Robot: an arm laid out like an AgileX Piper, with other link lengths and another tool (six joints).
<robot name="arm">
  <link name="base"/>
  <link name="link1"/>
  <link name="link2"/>
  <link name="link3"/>
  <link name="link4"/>
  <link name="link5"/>
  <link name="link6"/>
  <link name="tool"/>
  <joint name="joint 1" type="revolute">
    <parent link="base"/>
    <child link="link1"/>
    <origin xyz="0 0 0.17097" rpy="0 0 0"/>
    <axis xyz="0 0 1"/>
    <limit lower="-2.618" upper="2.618"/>
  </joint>
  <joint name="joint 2" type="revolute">
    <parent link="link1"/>
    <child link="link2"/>
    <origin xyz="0 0 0" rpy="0 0 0"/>
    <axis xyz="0 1 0"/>
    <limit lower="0" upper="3.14"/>
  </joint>
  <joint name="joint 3" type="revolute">
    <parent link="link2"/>
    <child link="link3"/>
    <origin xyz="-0.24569 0 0.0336" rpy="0 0 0"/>
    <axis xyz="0 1 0"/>
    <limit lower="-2.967" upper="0"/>
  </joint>
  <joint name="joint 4" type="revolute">
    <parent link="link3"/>
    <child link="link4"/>
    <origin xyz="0.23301 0 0.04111" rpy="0 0 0"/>
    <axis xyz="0.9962 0 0.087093"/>
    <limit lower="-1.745" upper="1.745"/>
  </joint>
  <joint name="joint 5" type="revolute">
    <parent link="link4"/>
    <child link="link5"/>
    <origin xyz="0 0 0" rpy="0 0 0"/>
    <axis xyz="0 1 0"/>
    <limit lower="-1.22" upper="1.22"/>
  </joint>
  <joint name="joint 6" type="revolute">
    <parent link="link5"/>
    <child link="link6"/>
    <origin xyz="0.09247 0 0.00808" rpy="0 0 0"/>
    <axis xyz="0.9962 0 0.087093"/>
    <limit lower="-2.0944" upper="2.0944"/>
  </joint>
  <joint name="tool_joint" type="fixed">
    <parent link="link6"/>
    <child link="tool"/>
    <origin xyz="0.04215 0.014 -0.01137" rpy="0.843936 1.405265 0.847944"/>
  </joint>
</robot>
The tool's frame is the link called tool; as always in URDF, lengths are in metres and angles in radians.
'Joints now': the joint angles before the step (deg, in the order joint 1, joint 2, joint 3, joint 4, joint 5, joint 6). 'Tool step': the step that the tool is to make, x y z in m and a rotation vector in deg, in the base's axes. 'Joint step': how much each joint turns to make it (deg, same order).
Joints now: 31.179, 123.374, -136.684, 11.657, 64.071, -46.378
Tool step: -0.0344, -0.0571, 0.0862, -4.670, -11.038, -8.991
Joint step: 0.001, -13.515, 1.154, -14.547, 4.941, 4.948
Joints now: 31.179, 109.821, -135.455, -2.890, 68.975, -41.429
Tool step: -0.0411, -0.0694, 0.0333, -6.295, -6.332, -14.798
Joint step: 0.008, -16.294, 15.513, -18.251, 0.359, 8.890
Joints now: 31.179, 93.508, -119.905, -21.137, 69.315, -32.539
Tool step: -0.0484, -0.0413, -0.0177, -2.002, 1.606, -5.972
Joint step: -0.002, -15.417, 20.961, -5.832, -0.894, 6.084
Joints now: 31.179, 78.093, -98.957, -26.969, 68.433, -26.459
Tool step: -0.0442, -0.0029, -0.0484, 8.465, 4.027, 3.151
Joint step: -0.013, -13.906, 22.311, 7.885, -8.376, 4.551
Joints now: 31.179, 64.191, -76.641, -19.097, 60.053, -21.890
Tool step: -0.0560, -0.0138, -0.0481, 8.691, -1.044, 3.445
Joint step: 0.002, -18.779, 22.971, 6.784, -9.619, 1.400
